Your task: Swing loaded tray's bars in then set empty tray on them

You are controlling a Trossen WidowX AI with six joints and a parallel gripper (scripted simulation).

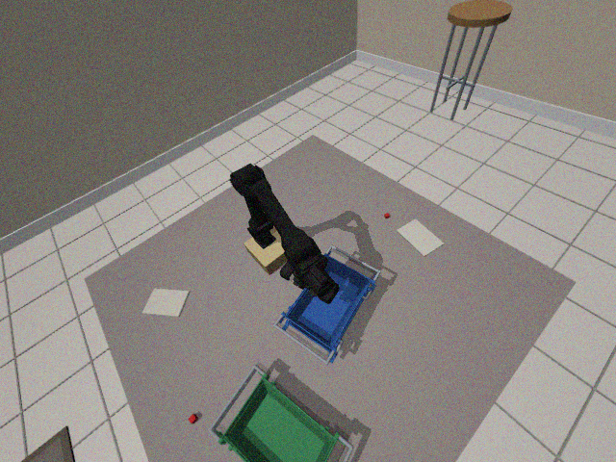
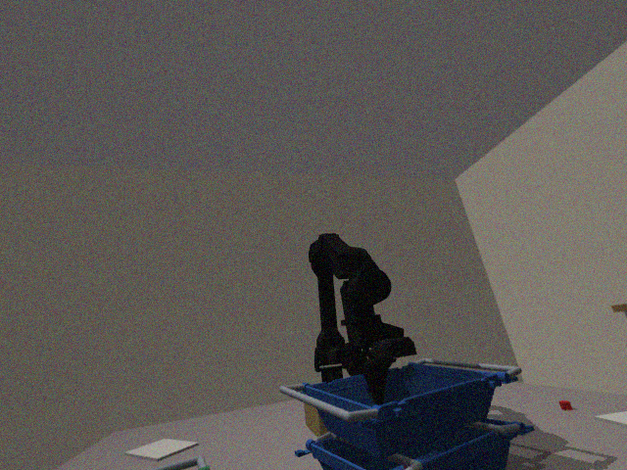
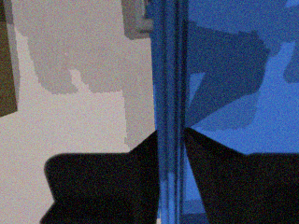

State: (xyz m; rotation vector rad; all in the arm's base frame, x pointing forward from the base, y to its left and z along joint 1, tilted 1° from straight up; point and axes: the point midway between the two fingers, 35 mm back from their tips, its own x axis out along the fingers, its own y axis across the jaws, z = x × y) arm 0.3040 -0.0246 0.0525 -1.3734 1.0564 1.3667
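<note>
The blue tray is 70 mm ahead of my gripper tip, 30 mm above it and 20 mm to the left of it.
</note>
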